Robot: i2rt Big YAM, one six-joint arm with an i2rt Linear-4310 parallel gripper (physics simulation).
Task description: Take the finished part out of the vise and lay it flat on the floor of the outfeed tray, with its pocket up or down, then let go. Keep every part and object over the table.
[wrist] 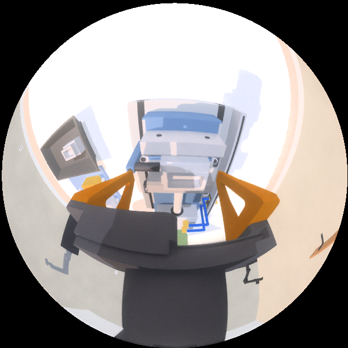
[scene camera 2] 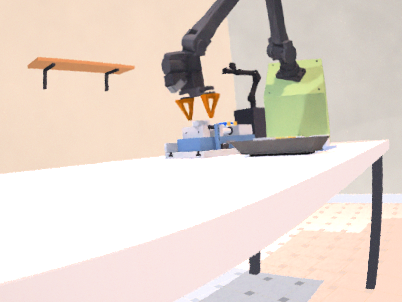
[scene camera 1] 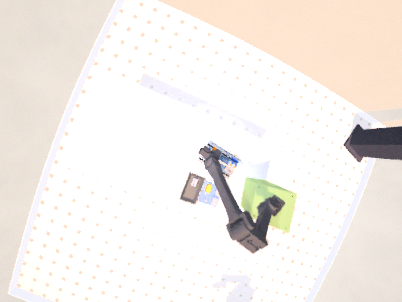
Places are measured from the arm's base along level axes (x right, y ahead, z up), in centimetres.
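Where they show: gripper, fingertip midpoint: (scene camera 2: pixel 200 119); arm's base, link origin: (scene camera 2: pixel 291 74) (scene camera 1: pixel 274 205).
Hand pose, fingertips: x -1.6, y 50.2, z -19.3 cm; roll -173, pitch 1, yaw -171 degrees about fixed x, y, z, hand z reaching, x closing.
Note:
Things, the pixels of their top centre, and the offset from my fingertips.
- finished part, top centre: (scene camera 2: pixel 201 120) dx +1.4, dy -1.2, dz -0.3 cm
- vise, top centre: (scene camera 2: pixel 216 125) (scene camera 1: pixel 221 161) dx +2.5, dy -7.9, dz -1.9 cm
- pale block, top centre: (scene camera 1: pixel 194 182) dx -24.1, dy -3.7, dz -7.1 cm
The finished part (wrist: pixel 186 170) (scene camera 2: pixel 200 123), a pale grey block with a rectangular pocket facing up, sits between the jaws of the vise (wrist: pixel 182 146) (scene camera 2: pixel 192 144) (scene camera 1: pixel 230 162). My gripper (wrist: pixel 175 175) (scene camera 2: pixel 201 118) is open and empty. Its orange fingers are spread wide just above the vise, to either side of the part in the wrist view; the tips look slightly above it in scene camera 2. In scene camera 1 the arm hides part of the vise. The outfeed tray (wrist: pixel 86 150) (scene camera 2: pixel 280 146) (scene camera 1: pixel 188 196), dark grey with sloped walls, stands beside the vise and holds another pale block (wrist: pixel 74 149) (scene camera 1: pixel 194 183).
A blue plate with a yellow block (wrist: pixel 91 182) (scene camera 1: pixel 209 188) lies next to the tray. Blue pipes with yellow ends (wrist: pixel 204 215) stand at one end of the vise. A green pedestal (scene camera 2: pixel 295 110) (scene camera 1: pixel 285 220) carries the arm's base. A dark box (scene camera 2: pixel 250 120) stands behind the vise.

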